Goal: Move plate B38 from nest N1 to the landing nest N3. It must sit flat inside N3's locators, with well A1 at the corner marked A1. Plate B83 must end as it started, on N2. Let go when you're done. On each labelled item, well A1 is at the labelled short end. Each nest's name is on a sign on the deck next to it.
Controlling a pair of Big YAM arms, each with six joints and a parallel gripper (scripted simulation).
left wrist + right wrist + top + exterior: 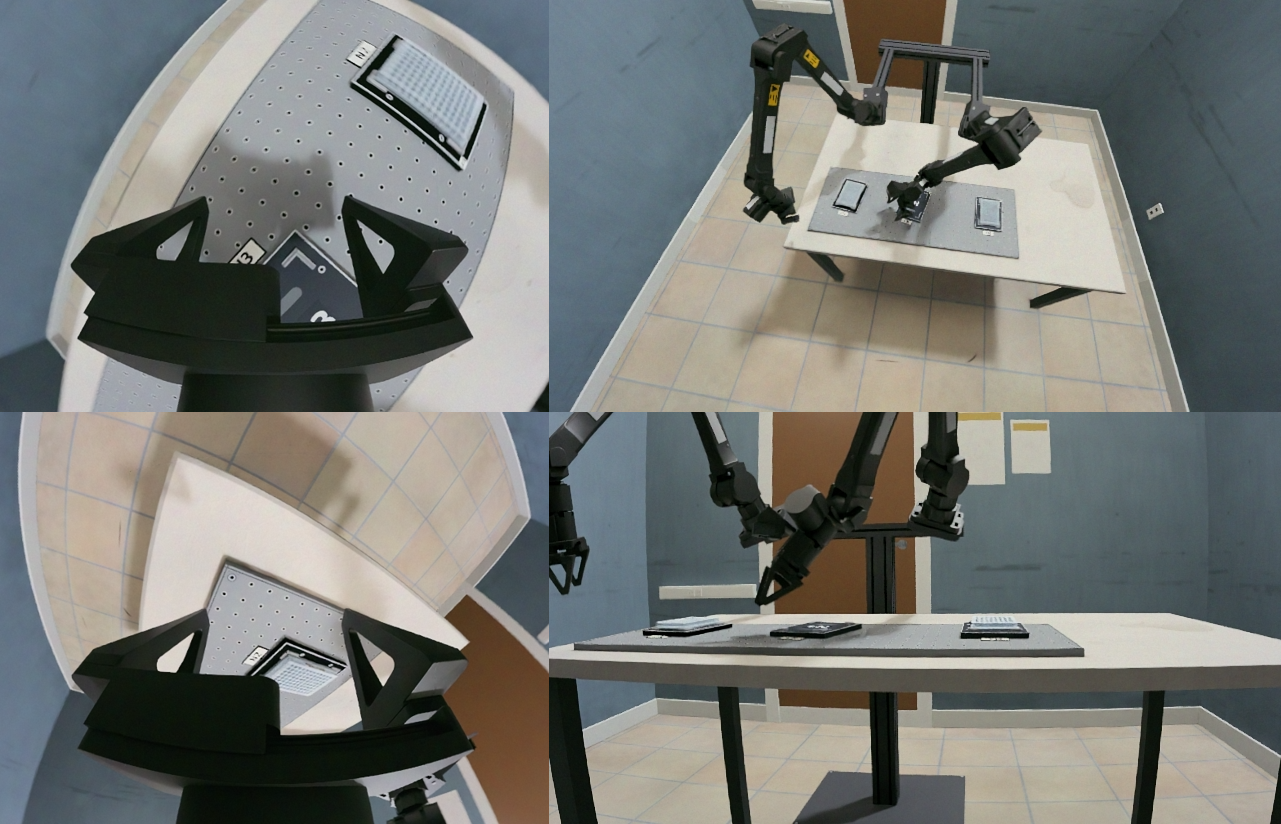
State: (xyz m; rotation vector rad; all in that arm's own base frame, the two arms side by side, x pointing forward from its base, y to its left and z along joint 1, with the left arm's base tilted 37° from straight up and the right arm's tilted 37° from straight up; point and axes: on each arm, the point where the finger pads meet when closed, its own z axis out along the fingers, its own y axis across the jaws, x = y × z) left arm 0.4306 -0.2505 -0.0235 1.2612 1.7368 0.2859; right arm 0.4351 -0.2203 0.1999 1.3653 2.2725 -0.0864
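Note:
The nest N1 is 42 cm to the left of my left hand, 10 cm behind it and 6 cm below it. Round my left hand: a1 mark (15 cm behind, 14 cm to the left, 6 cm below); nest N3 (9 cm behind, 8 cm to the left, 6 cm below); perforated deck (9 cm to the left, 8 cm below, 7 cm behind).

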